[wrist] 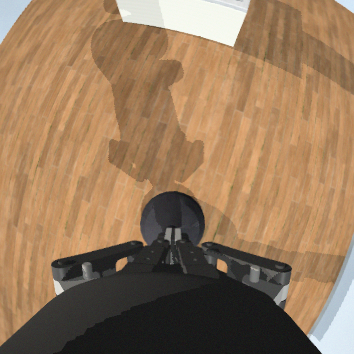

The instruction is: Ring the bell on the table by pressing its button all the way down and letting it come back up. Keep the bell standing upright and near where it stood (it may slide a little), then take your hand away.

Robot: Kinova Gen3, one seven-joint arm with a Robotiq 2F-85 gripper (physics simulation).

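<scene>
The bell is a dark, round dome on the wooden table, low in the middle of the wrist view. It looks upright. My gripper is shut and empty, with its fingertips together over the near half of the bell. The tips cover the part of the bell where its button would show, so I cannot see the button or tell whether the tips touch it.
A white box-like object stands on the table at the top of the view. The arm's shadow falls across the wood between it and the bell. The table's edge curves along the lower right.
</scene>
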